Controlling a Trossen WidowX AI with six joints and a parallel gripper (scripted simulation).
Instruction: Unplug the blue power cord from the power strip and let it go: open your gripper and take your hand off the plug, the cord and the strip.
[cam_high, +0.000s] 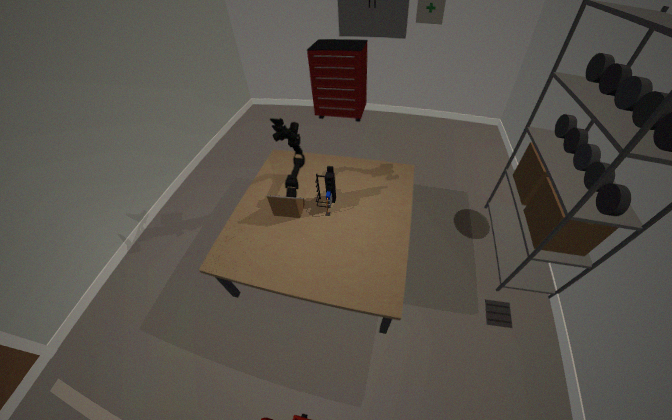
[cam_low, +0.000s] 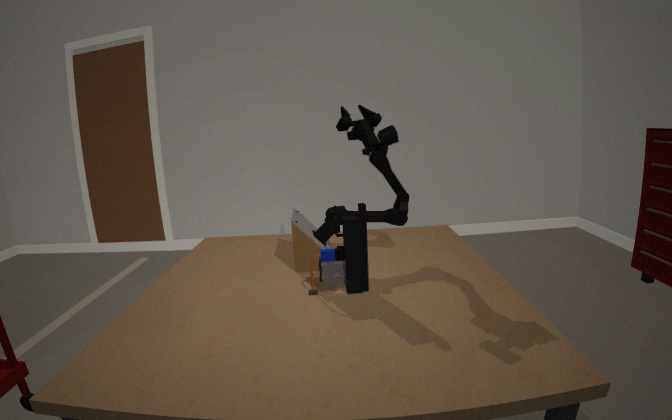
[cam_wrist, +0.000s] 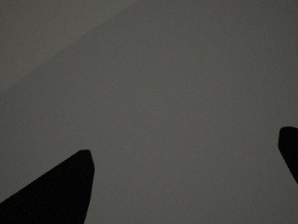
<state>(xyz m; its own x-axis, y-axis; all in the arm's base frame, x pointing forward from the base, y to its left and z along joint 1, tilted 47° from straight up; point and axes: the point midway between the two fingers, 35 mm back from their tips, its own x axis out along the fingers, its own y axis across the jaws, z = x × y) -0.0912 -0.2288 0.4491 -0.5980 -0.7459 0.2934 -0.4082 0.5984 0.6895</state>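
Right now the blue plug is 470 mm below my gripper tip, 340 mm ahead of it and 140 mm to the right of it.
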